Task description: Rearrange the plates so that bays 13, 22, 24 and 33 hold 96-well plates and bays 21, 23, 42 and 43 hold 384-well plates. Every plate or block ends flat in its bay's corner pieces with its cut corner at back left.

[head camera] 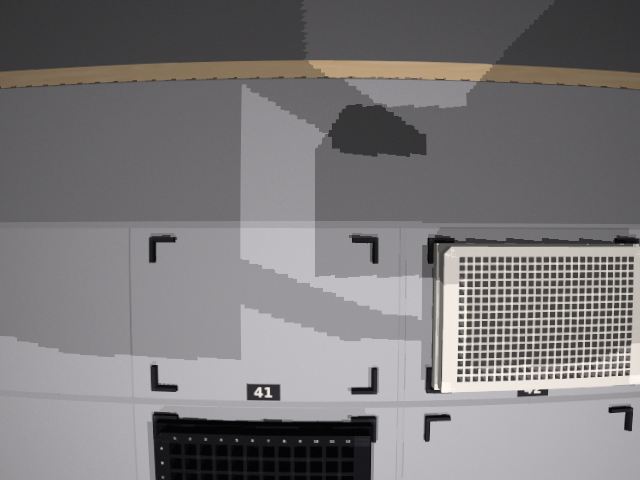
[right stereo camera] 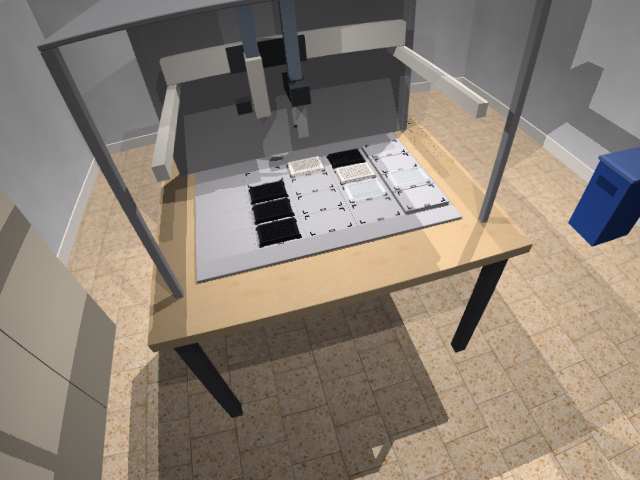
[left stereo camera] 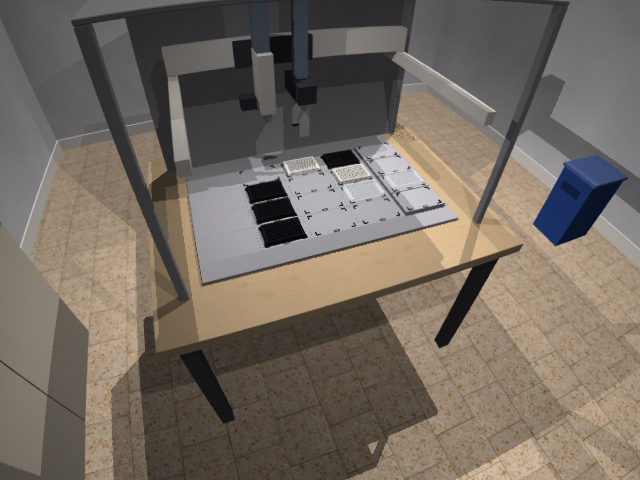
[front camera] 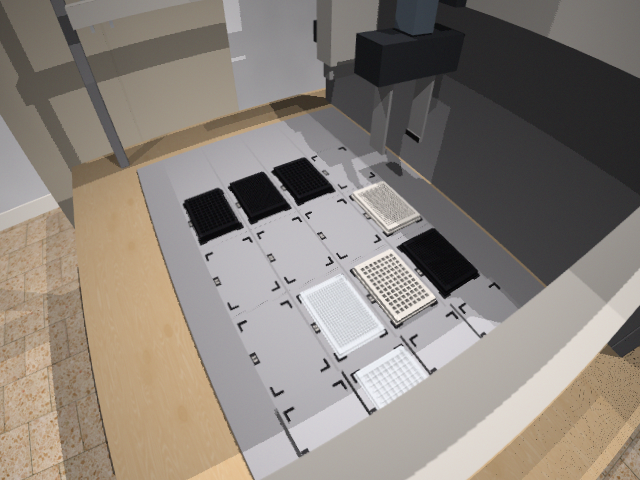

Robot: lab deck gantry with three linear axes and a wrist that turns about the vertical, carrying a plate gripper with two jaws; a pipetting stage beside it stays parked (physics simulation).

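Pixels of known places: gripper, fingertip midpoint: (right stereo camera: 301,131) (left stereo camera: 300,130) (front camera: 396,143); robot's base, origin of the base link: (right stereo camera: 260,246) (left stereo camera: 266,247) (front camera: 184,205).
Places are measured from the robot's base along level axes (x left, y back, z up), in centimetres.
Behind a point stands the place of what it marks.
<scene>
My gripper (front camera: 396,143) @(x 36.4, y -22.8, z 16.0 cm) (left stereo camera: 299,129) @(x 36.4, y -22.8, z 16.0 cm) (right stereo camera: 298,131) @(x 36.4, y -22.8, z 16.0 cm) is open and empty, high above the deck's back edge; it does not show in the head view. A beige 384-well plate (front camera: 386,207) @(x 35.8, y -23.8, z 1.3 cm) (head camera: 542,319) @(x 36.4, y -22.4, z 1.4 cm) lies in bay 42, cut corner at back left. A black 384-well plate (front camera: 439,260) @(x 35.9, y -39.7, z 1.2 cm) lies in bay 43, a beige 96-well plate (front camera: 394,285) @(x 25.6, y -39.5, z 0.9 cm) in 33, a clear 384-well plate (front camera: 342,314) @(x 14.8, y -39.9, z 1.3 cm) in 23, a clear 96-well plate (front camera: 392,376) @(x 14.9, y -52.6, z 2.8 cm) in 24. Black plates lie in bay 11 (front camera: 212,213) @(x 4.5, y -7.3, z 1.3 cm), bay 21 (front camera: 258,196) @(x 14.7, y -7.5, z 1.3 cm) and bay 31 (front camera: 302,179) @(x 25.3, y -7.3, z 1.3 cm) (head camera: 263,457) @(x 28.5, y -6.6, z 1.4 cm); the last is 96-well.
The parked pipetting stage (left stereo camera: 264,82) (right stereo camera: 257,87) hangs left of the gripper. Bay 41's label (head camera: 263,392) @(x 31.8, y -6.4, z 0.0 cm) shows between empty corner pieces. Bays 13, 22 and 32 hold no plate. A raised rail edge runs along the right column. A blue bin (left stereo camera: 578,198) stands on the floor at right.
</scene>
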